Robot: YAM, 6 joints.
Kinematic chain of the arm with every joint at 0, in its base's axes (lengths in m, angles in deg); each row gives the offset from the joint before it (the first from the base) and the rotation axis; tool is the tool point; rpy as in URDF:
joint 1: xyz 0 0 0.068 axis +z
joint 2: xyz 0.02 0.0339 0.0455 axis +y
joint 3: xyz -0.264 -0.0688 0 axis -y
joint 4: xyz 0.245 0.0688 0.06 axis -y
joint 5: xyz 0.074 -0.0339 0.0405 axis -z
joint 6: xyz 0.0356 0 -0.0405 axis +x
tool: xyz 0 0 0 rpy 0 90 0
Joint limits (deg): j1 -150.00..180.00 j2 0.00..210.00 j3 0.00..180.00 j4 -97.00..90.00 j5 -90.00..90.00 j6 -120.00..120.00
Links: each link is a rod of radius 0.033 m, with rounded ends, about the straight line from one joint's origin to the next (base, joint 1, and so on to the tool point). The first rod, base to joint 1, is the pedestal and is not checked.
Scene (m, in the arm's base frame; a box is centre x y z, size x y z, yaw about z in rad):
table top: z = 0
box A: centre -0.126 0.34 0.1 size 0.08 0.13 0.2 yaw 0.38
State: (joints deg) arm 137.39 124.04 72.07 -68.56 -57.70 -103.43
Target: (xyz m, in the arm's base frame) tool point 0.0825 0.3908 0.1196
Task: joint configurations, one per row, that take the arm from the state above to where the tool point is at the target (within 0.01 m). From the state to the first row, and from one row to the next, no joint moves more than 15 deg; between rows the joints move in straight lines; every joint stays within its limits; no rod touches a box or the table.
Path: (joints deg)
1: 133.68 111.22 70.75 -59.13 -56.97 -104.40
2: 129.97 98.41 69.43 -49.70 -56.25 -105.37
3: 126.26 85.59 68.12 -40.27 -55.52 -106.34
4: 113.77 89.95 71.37 -35.04 -46.88 -109.01
5: 101.28 94.31 74.62 -29.81 -38.25 -111.68
6: 88.79 98.66 77.88 -24.58 -29.61 -114.35
7: 83.83 108.56 81.72 -36.18 -37.97 -110.71
8: 78.87 118.45 85.56 -47.78 -46.33 -107.07
9: 73.91 128.35 89.40 -59.37 -54.69 -103.43

